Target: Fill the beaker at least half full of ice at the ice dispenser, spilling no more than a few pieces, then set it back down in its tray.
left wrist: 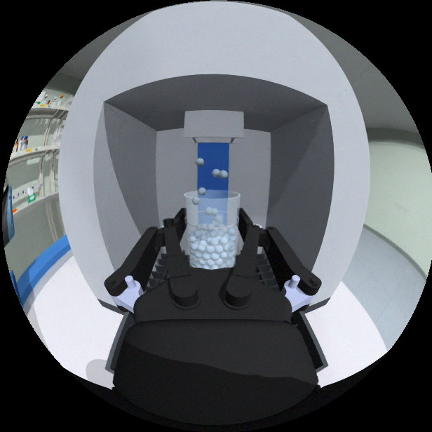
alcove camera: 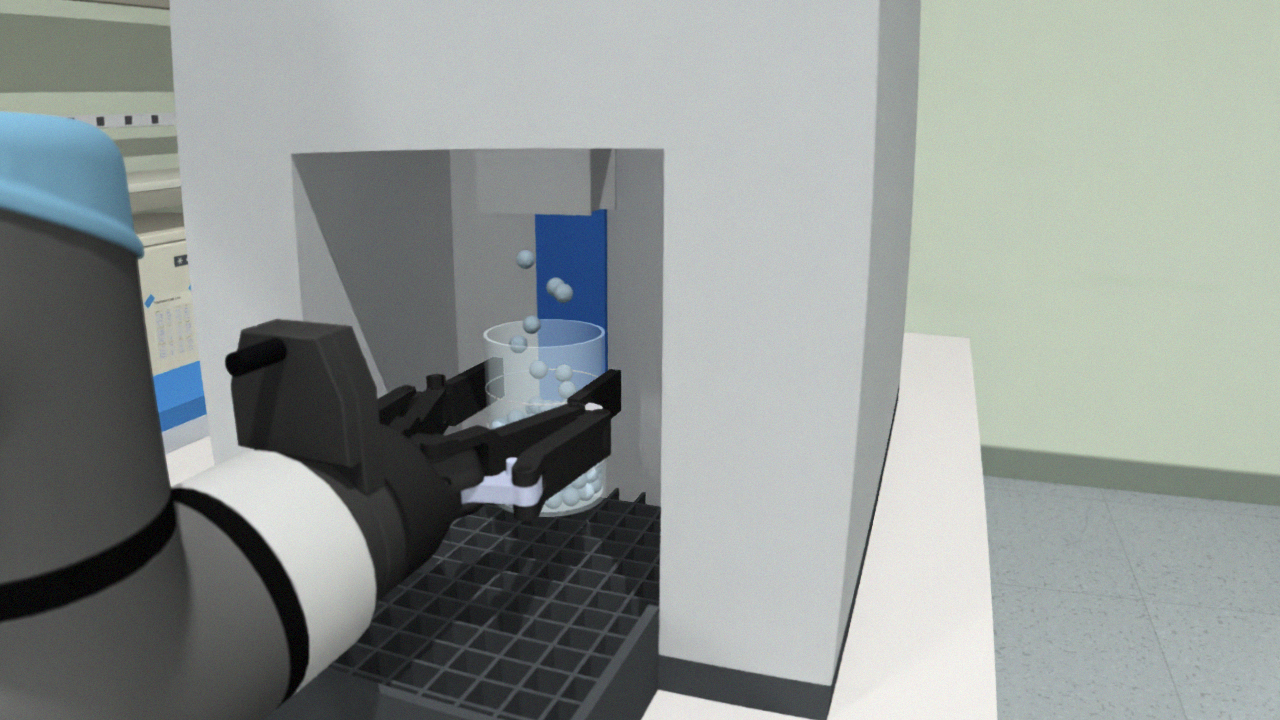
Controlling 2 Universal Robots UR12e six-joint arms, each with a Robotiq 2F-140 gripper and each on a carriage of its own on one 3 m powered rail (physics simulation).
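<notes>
The clear beaker point(alcove camera: 546, 349) point(left wrist: 212, 242) stands upright inside the alcove of the ice dispenser point(alcove camera: 769, 358) point(left wrist: 215, 45), below its chute point(alcove camera: 537, 183) point(left wrist: 214, 125). Round pale ice pieces fill roughly the lower half of the beaker, and several more pieces point(alcove camera: 525, 259) point(left wrist: 200, 161) are in the air between the chute and the beaker. My left gripper point(alcove camera: 553, 394) point(left wrist: 211, 216) is shut on the beaker, with one finger on each side of it. The beaker's base is partly hidden by the gripper. My right gripper and the beaker's tray do not show in either view.
A dark drip grid point(alcove camera: 537, 608) lies under the beaker and reaches out of the alcove. The alcove's side walls point(alcove camera: 375, 250) point(left wrist: 305, 190) stand close on both sides of the left gripper. A blue strip point(alcove camera: 572, 259) point(left wrist: 213, 165) is on the back wall. Shelves point(left wrist: 40, 150) stand at the left.
</notes>
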